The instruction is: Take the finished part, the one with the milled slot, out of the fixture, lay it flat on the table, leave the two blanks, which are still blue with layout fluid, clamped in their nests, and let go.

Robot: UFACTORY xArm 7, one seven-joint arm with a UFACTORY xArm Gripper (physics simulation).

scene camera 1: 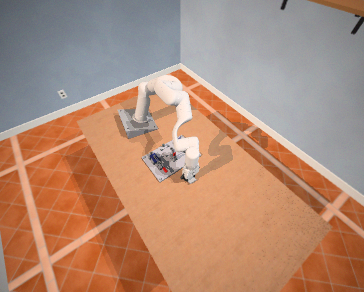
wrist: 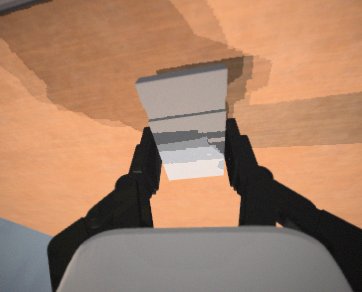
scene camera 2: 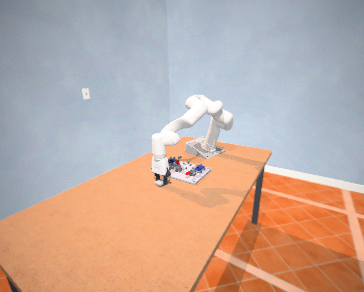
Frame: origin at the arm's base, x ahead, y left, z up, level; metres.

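Seen in the pictures: gripper, fingertip midpoint: (scene camera 1: 189,177) (wrist: 190,136) (scene camera 2: 161,182); arm's base, origin of the base link: (scene camera 1: 140,118) (scene camera 2: 208,147).
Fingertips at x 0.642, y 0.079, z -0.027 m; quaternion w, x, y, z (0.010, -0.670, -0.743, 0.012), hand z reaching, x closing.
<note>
Offsets run from my fingertips to a thing's top centre. Level surfaces: height alone.
The finished part {0.005 m back, 0.001 m right, 0.014 m up} (wrist: 185,97) (scene camera 1: 192,180) (scene camera 2: 159,183) is a bare grey metal block with the slot showing as a dark line across it. My gripper (wrist: 190,136) (scene camera 1: 188,176) (scene camera 2: 161,179) is shut on its two sides. The part sits low by the table, its shadow close to its far edge; whether it touches the table I cannot tell. The fixture plate (scene camera 1: 161,178) (scene camera 2: 187,180) lies beside the gripper. One blue blank (scene camera 1: 154,157) (scene camera 2: 200,168) sits in its nest on the plate. Another blue blank {0.235 m back, 0.138 m right, 0.030 m up} (scene camera 2: 172,161) shows near the gripper in scene camera 2; the arm hides that area in scene camera 1.
Red and dark clamp pieces stand up on the plate between the nests. The robot base (scene camera 1: 131,131) (scene camera 2: 192,148) stands behind the fixture. A grey edge shows at the top left corner of the wrist view. The wooden table {0.011 m down} (scene camera 1: 215,215) (scene camera 2: 120,220) extends in front of the gripper.
</note>
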